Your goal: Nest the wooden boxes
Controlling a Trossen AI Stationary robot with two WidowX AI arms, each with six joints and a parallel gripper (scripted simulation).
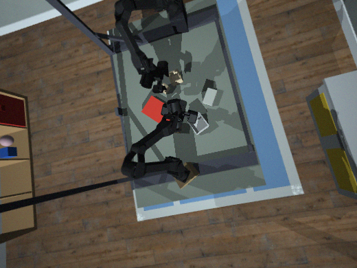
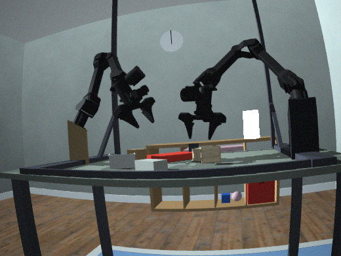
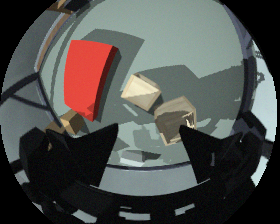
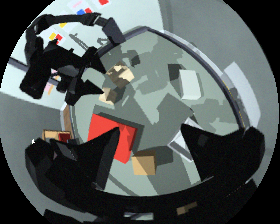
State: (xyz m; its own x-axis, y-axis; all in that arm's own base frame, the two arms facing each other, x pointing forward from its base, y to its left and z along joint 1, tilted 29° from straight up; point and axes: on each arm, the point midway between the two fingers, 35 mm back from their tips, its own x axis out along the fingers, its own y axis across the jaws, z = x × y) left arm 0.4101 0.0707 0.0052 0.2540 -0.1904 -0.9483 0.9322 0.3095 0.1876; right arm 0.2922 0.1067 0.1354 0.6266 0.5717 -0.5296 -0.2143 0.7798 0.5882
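Now: the flat red box 16 cm to the right of my left hand, 11 cm below it and 7 cm behind it. Round my left hand: white block (25 cm ahead, 10 cm to the right, 10 cm below); grey open box (26 cm to the right, 17 cm ahead, 9 cm below).
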